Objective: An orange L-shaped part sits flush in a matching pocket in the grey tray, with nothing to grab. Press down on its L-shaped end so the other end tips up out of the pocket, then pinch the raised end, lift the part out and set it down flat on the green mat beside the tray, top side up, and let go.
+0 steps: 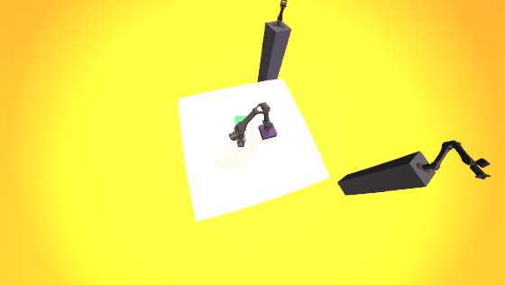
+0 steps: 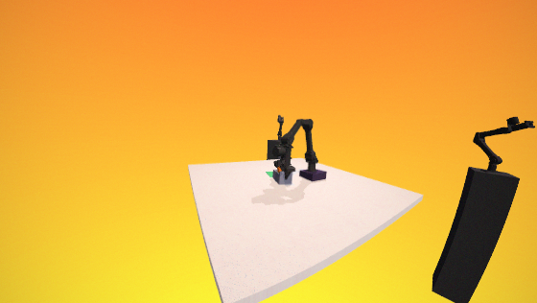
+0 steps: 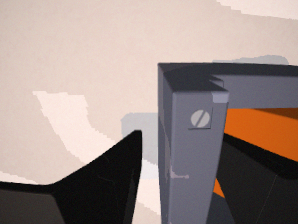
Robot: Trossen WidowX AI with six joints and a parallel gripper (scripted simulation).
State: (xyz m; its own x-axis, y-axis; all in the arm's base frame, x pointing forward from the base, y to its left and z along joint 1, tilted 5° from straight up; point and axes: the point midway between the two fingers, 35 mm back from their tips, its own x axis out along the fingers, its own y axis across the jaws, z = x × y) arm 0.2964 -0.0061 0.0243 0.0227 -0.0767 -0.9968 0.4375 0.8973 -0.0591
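The orange L-shaped part is 4 cm to the right of my gripper tip, 3 cm behind it and 1 cm above it. The rest, counted from my gripper tip: green mat: 20 cm to the right, 10 cm behind, 5 cm below.
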